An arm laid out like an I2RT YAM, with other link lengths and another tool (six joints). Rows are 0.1 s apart.
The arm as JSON. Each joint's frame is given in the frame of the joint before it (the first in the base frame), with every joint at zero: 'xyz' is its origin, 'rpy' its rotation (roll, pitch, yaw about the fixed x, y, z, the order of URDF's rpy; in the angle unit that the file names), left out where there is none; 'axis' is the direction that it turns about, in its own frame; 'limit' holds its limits. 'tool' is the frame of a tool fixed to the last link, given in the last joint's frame.
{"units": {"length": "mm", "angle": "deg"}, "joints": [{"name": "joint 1", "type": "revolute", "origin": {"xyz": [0.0, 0.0, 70.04], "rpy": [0.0, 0.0, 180.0]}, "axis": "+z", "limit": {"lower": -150.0, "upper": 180.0}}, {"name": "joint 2", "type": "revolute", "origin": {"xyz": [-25.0, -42.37, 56.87], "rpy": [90.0, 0.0, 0.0]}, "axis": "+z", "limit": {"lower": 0.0, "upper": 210.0}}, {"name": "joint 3", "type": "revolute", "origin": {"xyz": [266.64, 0.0, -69.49], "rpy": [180.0, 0.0, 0.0]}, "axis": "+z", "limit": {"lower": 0.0, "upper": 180.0}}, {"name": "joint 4", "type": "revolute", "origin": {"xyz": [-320.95, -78.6, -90.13], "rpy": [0.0, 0.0, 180.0]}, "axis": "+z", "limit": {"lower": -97.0, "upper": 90.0}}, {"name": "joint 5", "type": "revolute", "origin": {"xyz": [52.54, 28.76, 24.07], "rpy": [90.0, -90.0, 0.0]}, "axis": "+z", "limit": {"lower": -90.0, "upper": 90.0}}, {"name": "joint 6", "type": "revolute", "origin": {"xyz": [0.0, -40.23, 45.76], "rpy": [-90.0, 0.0, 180.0]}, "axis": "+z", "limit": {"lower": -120.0, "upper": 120.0}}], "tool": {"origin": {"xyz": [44.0, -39.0, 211.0], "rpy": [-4.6, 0.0, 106.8]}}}
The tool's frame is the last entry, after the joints.
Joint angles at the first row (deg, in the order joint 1, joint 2, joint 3, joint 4, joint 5, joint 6):
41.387 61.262 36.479 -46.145 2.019 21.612
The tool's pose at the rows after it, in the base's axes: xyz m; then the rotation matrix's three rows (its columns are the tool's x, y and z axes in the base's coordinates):
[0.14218, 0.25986, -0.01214], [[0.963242, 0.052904, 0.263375], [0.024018, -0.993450, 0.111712], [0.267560, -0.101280, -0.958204]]
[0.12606, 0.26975, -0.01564], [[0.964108, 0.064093, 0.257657], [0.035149, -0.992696, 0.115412], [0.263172, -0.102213, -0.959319]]
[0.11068, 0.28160, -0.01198], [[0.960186, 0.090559, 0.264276], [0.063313, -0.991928, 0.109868], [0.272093, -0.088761, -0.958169]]
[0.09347, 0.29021, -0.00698], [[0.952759, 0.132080, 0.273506], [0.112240, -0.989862, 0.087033], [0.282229, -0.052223, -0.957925]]
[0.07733, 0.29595, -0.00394], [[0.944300, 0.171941, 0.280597], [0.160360, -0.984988, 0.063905], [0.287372, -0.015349, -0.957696]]
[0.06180, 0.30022, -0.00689], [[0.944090, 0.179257, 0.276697], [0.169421, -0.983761, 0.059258], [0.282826, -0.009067, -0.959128]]
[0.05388, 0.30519, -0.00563], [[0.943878, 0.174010, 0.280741], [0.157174, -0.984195, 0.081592], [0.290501, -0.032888, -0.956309]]
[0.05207, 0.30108, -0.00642], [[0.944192, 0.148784, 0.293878], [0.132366, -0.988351, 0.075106], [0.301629, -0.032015, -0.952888]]
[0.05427, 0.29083, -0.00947], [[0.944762, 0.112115, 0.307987], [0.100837, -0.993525, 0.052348], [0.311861, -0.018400, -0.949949]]
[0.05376, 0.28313, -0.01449], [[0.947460, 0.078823, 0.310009], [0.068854, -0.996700, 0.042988], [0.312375, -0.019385, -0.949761]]
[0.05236, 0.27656, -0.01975], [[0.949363, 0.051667, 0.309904], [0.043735, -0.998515, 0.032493], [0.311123, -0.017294, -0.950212]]
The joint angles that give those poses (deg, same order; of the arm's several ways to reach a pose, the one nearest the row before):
44.990 61.172 34.896 -45.177 2.723 24.864
49.380 61.609 34.539 -44.735 3.687 28.466
54.919 63.012 36.204 -45.524 5.795 32.070
60.894 65.384 39.015 -47.630 8.518 35.062
65.906 67.845 41.562 -49.654 10.631 37.343
69.513 68.904 41.838 -49.924 11.339 40.499
71.452 67.944 41.136 -49.220 11.601 42.795
72.596 66.799 40.168 -49.657 12.829 45.259
72.860 65.393 38.763 -50.625 14.236 47.456
72.950 63.814 36.831 -50.714 14.678 49.478
73.210 62.758 35.248 -50.799 15.027 51.324

